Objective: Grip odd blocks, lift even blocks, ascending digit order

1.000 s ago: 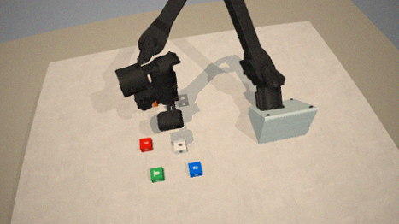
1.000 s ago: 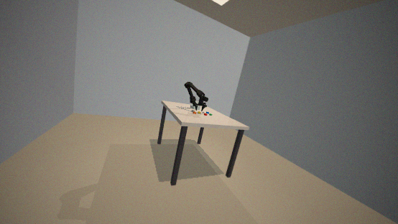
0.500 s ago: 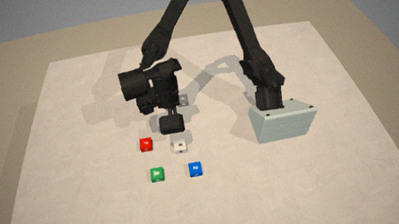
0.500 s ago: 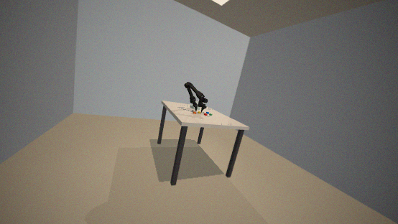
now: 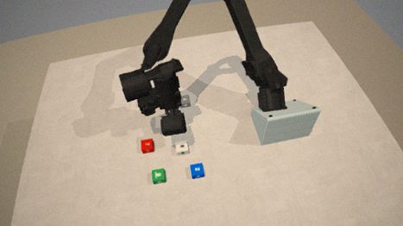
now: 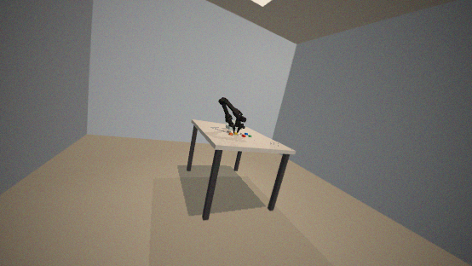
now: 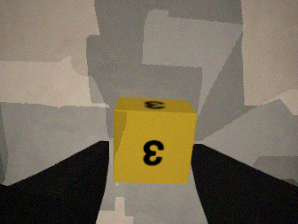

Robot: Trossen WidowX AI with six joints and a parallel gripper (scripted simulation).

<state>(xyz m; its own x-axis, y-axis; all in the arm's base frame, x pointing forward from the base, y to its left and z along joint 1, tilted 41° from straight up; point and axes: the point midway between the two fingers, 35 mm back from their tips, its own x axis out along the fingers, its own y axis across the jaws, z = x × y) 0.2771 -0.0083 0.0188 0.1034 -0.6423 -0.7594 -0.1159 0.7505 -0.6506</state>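
Right now the yellow block is 1 cm ahead of my gripper tip. Also, from my gripper tip: grey block 3 cm behind, 7 cm to the right; then white block 2 cm behind, 9 cm to the left; then orange block 7 cm ahead, 8 cm to the right.
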